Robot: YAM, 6 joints.
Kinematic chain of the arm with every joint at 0, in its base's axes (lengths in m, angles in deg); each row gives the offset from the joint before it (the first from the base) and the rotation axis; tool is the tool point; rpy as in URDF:
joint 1: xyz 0 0 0.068 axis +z
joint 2: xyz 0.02 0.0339 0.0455 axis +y
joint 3: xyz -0.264 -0.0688 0 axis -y
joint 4: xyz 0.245 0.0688 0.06 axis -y
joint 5: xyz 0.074 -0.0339 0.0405 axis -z
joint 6: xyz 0.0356 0 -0.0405 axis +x
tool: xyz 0 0 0 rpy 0 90 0
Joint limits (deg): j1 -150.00..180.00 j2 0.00..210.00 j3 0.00..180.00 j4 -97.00..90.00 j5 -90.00..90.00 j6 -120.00..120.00
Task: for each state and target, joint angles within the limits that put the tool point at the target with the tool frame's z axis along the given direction. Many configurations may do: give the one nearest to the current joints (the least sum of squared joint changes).
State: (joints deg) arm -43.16 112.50 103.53 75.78 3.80 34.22
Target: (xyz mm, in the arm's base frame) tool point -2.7 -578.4 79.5 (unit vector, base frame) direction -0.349 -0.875 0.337
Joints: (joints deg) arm -88.98 163.68 114.28 70.60 21.36 34.22
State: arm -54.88 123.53 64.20 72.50 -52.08 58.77
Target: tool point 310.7 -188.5 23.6 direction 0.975 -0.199 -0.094
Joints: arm -33.32 139.71 43.99 89.92 -21.68 58.77
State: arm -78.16 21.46 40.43 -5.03 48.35 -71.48
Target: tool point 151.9 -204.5 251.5 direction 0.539 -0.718 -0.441
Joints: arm -53.44 65.35 39.32 -0.13 -0.30 -71.48
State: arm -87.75 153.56 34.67 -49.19 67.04 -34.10
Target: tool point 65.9 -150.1 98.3 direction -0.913 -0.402 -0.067
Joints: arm -54.07 115.26 36.24 -83.30 77.25 -34.10
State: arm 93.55 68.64 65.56 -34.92 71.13 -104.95
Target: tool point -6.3 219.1 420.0 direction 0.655 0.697 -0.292
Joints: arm 98.67 64.03 76.72 -39.01 48.81 -104.95
